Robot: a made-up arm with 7 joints. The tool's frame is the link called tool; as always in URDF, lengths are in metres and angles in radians. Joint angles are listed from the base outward. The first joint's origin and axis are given. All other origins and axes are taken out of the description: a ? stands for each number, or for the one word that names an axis. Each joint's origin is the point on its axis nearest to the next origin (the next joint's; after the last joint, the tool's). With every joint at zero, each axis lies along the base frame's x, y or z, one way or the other. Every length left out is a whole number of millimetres.
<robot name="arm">
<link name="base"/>
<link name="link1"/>
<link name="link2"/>
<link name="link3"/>
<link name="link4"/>
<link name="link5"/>
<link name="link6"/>
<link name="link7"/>
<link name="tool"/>
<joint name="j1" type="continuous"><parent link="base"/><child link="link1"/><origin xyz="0.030 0.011 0.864" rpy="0.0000 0.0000 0.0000"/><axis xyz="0 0 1"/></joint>
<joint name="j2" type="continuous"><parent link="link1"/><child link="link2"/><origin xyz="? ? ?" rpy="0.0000 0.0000 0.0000"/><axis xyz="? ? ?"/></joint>
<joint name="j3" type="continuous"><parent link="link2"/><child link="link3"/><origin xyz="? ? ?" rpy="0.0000 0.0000 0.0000"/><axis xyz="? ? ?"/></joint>
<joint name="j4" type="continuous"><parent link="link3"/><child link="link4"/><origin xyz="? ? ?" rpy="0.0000 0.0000 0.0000"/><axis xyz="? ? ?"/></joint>
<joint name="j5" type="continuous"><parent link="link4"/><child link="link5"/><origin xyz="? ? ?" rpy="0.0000 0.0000 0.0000"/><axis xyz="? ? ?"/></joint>
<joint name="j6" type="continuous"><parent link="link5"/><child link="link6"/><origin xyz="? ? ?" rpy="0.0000 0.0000 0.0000"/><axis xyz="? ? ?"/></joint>
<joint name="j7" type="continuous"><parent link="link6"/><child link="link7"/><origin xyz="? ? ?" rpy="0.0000 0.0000 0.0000"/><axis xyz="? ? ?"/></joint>
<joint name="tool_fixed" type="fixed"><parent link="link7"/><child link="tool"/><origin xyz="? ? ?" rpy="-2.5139 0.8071 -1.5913"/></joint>
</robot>
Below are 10 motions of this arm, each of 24 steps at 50 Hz.
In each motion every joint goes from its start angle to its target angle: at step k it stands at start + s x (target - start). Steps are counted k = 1, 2, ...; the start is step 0. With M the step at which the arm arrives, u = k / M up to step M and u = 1 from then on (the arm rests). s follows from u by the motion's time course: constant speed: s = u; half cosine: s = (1 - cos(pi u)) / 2; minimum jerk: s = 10 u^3 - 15 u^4 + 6 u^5.
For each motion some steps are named. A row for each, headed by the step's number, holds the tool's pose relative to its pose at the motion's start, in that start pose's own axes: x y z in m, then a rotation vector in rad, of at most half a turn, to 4 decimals.
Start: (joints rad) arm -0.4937 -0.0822 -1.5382 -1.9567 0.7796 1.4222 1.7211
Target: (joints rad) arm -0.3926 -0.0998 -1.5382 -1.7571 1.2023 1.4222 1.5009
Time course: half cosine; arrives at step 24
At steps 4, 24:
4: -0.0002 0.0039 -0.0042 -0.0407 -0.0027 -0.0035
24: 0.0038 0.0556 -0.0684 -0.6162 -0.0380 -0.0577

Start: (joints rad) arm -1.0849 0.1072 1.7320 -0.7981 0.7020 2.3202 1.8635
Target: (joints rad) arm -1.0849 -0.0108 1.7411 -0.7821 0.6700 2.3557 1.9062
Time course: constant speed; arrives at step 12
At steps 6, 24:
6: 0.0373 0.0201 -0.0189 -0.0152 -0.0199 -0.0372
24: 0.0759 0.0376 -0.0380 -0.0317 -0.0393 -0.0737

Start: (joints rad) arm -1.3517 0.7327 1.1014 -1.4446 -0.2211 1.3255 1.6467
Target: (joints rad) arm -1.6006 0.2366 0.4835 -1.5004 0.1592 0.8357 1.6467
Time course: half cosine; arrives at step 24
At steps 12, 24:
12: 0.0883 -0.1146 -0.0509 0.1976 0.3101 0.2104
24: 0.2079 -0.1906 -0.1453 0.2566 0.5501 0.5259

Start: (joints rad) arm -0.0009 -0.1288 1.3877 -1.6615 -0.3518 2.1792 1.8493
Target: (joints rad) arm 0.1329 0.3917 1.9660 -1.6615 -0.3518 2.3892 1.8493
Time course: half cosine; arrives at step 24
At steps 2, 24:
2: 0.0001 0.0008 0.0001 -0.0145 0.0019 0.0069
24: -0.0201 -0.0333 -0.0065 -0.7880 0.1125 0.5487

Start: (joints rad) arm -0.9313 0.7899 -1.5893 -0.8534 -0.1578 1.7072 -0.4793
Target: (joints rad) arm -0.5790 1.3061 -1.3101 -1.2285 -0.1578 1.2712 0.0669
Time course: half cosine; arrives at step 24
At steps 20, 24:
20: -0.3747 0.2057 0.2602 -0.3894 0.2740 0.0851
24: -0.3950 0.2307 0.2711 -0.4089 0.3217 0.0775

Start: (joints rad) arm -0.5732 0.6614 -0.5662 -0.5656 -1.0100 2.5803 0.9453
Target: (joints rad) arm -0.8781 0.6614 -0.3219 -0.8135 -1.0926 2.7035 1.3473
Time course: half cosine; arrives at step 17
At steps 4, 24:
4: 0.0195 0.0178 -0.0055 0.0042 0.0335 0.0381
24: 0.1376 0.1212 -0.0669 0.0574 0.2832 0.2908

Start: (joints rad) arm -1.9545 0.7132 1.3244 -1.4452 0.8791 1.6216 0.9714
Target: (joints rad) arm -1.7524 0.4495 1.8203 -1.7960 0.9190 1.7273 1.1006
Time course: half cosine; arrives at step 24
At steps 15, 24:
15: 0.2167 0.1881 0.0986 -0.0569 0.4511 -0.2097
24: 0.3351 0.2448 0.1055 -0.0486 0.6500 -0.3337

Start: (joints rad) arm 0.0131 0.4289 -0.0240 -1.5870 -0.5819 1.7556 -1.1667
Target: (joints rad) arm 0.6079 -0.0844 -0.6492 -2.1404 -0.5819 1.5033 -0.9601
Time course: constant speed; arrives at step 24
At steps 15, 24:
15: -0.0970 0.1191 0.0493 0.0280 -0.0212 0.2362
24: -0.1133 0.2095 0.0980 0.0659 -0.1279 0.3249

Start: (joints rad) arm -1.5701 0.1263 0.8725 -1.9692 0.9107 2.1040 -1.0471
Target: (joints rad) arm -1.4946 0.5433 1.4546 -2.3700 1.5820 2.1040 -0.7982
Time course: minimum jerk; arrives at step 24
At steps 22, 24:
22: 0.1502 0.2541 0.0932 0.3501 -0.3100 1.1618
24: 0.1501 0.2555 0.0935 0.3511 -0.3099 1.1678

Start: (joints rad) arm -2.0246 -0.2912 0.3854 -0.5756 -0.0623 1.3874 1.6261
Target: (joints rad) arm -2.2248 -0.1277 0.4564 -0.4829 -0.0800 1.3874 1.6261
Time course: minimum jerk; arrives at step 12
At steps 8, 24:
8: 0.0283 0.0184 0.0812 0.1115 0.0443 -0.0372
24: 0.0368 0.0183 0.1035 0.1424 0.0567 -0.0440

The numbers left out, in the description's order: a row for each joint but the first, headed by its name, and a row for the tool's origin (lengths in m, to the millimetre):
j2: xyz -0.018 -0.011 0.000, axis 0 1 0
j3: xyz 0.005 0.000 0.485, axis 0 0 1
j4: xyz 0.068 0.001 0.000, axis 0 -1 0
j5: xyz -0.050 0.000 0.243, axis 0 0 1
j6: xyz -0.001 -0.007 0.000, axis 0 -1 0
j7: xyz 0.132 0.000 -0.032, axis 0 0 -1
tool: xyz 0.022 -0.025 0.000

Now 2 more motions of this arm.
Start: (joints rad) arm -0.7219 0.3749 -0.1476 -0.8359 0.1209 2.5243 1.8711
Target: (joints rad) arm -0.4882 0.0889 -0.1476 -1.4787 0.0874 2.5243 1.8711
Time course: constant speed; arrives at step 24
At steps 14, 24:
14: 0.0154 -0.0048 -0.0597 -0.0366 0.1917 -0.1378
24: 0.0279 -0.0261 -0.1084 -0.0771 0.3227 -0.2466

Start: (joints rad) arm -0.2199 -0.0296 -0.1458 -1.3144 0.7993 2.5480 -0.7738
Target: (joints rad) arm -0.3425 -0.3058 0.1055 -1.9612 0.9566 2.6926 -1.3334
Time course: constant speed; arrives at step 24
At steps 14, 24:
14: -0.0410 0.0616 -0.0318 -0.2035 -0.0827 -0.0028
24: -0.0836 0.1180 -0.0554 -0.3809 -0.1444 -0.0159

